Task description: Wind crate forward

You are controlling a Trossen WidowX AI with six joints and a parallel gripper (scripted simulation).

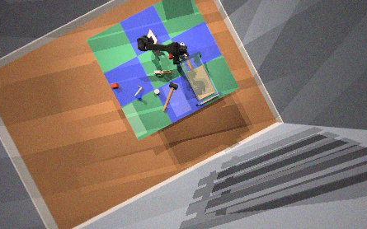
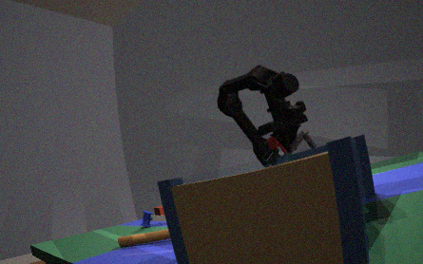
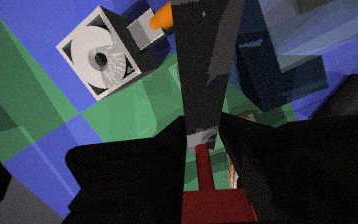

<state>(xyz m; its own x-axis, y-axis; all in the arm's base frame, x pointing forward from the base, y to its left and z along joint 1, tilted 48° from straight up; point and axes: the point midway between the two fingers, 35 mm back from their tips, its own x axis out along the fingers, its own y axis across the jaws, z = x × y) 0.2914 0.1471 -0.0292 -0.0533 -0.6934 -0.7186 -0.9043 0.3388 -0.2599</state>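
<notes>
My gripper tip is 4 cm to the left of the red grip, 3 cm below it and 2 cm past it. Round my gripper tip: blue-framed guard cubby (31 cm ahead, 9 cm to the left, 9 cm below); winch (14 cm below, 11 cm to the left, 11 cm behind); blue piece (56 cm to the right, 14 cm below, 10 cm ahead).
</notes>
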